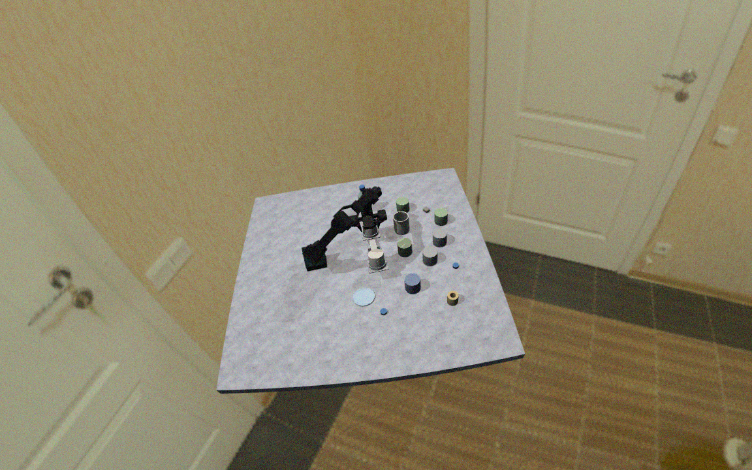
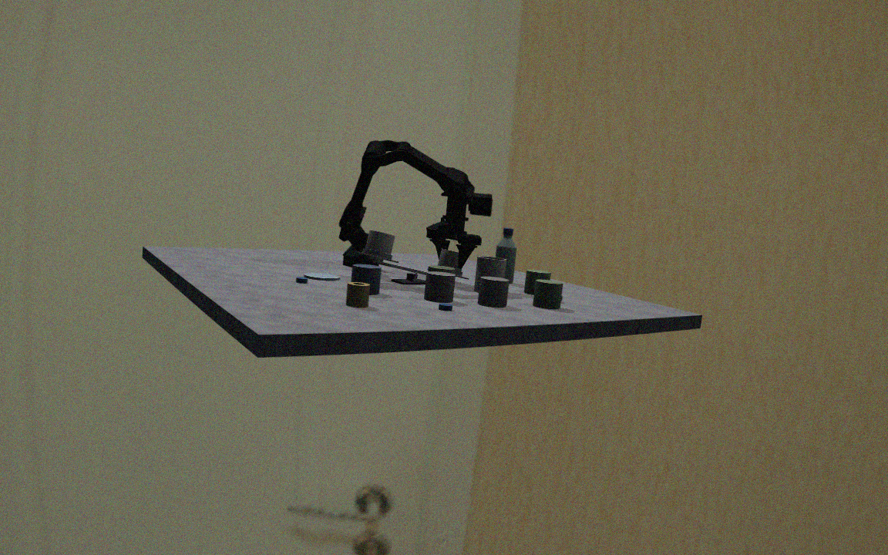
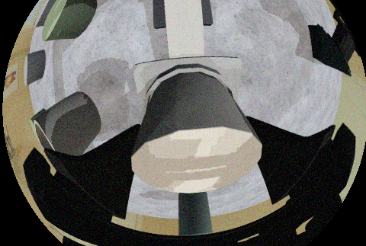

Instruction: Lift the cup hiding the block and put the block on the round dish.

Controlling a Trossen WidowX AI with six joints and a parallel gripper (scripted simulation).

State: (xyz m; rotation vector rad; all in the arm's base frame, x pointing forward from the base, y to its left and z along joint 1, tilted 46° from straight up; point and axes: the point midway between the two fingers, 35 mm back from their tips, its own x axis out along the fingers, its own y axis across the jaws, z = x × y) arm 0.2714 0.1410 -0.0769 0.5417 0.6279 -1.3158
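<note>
The balance beam lies 20 mm ahead of my gripper tip, 140 mm to the right of it and 10 mm below it. Round my gripper tip: greenish block (10 mm below); then pale blue round dish (50 mm behind, 380 mm to the right, 40 mm below).
</note>
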